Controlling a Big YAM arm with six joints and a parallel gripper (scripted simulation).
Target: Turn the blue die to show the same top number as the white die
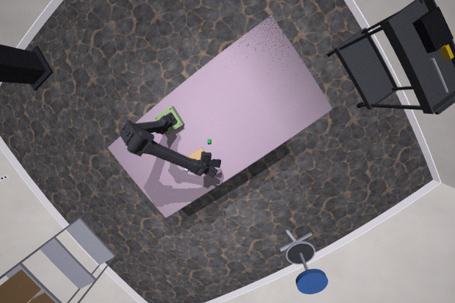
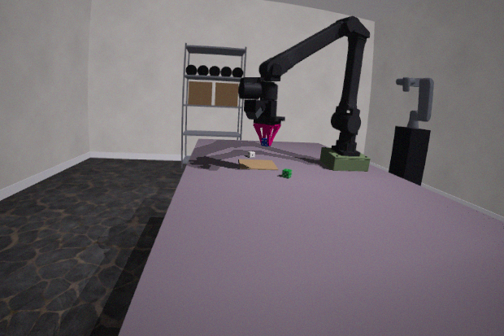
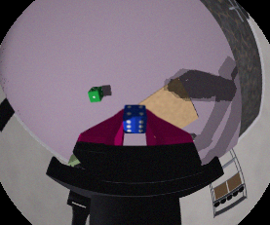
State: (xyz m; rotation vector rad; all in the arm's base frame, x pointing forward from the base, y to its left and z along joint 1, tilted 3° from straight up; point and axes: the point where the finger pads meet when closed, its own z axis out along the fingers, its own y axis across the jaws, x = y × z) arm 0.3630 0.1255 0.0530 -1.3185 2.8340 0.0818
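The tan mat lies 10 mm ahead of my hand, 110 mm to the right of it and 100 mm below it. Round my hand: blue die (right at my hand); white die (30 mm ahead, 240 mm to the right, 90 mm below); green die (70 mm behind, 40 mm to the left, 90 mm below).
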